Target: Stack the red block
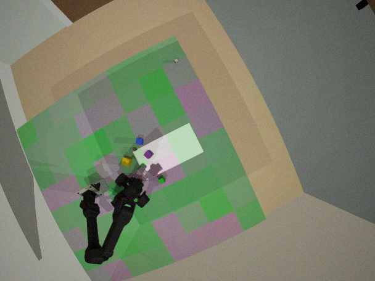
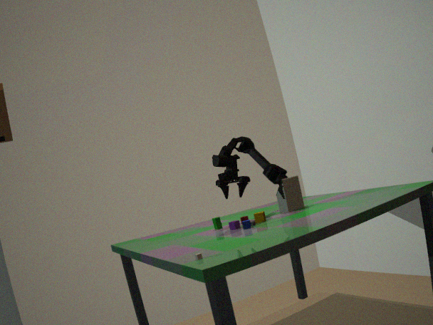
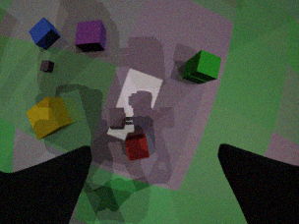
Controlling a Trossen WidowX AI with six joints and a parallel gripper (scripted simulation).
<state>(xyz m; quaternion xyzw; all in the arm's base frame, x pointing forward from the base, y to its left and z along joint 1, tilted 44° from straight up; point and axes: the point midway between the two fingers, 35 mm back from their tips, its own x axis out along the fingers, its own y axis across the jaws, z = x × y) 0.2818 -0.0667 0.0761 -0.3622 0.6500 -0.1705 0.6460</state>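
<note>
The red block is 30 mm behind my gripper tip, 10 mm to the left of it and 120 mm below it. From my gripper tip the other things lie so: yellow block 20 mm behind, 150 mm to the left, 110 mm below; purple block 110 mm ahead, 110 mm to the left, 120 mm below; blue block 100 mm ahead, 200 mm to the left, 120 mm below.
</note>
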